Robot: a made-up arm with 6 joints.
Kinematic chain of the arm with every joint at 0, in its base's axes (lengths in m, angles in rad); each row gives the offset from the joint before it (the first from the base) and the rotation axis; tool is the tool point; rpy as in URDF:
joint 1: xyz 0 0 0.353 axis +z
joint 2: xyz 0 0 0 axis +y
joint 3: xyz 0.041 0 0.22 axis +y
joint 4: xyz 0.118 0 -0.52 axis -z
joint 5: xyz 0 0 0 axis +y
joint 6: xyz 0.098 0 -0.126 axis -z
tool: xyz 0 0 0 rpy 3.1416 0 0
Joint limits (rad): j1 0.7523..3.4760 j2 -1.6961..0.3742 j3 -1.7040..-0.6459 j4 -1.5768..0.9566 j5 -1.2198..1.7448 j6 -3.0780..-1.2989
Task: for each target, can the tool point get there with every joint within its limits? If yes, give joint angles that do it. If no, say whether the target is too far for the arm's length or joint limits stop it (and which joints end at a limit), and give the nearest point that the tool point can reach.
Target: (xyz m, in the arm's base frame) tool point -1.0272 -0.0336 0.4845
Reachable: no: too far | nearest point -0.8096 -0.0265 0.4985 | short by 0.218 m
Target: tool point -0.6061 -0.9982 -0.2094
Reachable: no: too far | nearest point -0.4975 -0.3086 0.1071 | short by 0.766 m
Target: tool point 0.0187 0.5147 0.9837
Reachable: yes | joints 1.6112 -0.3340 -1.5932 0.4854 0.1024 -2.7451
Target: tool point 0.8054 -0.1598 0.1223
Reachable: no: joint limits stop it (at a limit: joint 1, joint 5) | nearest point 0.4460 0.2242 0.1223 | short by 0.526 m
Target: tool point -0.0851 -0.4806 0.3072
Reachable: no: joint limits stop it (at a limit: joint 1, joint 3, joint 4, joint 5) | nearest point -0.3461 -0.2812 0.2724 | short by 0.330 m
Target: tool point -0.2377 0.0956 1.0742
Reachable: yes | joints 2.7057 -0.8458 -1.3169 -0.1188 -0.1465 -2.2949
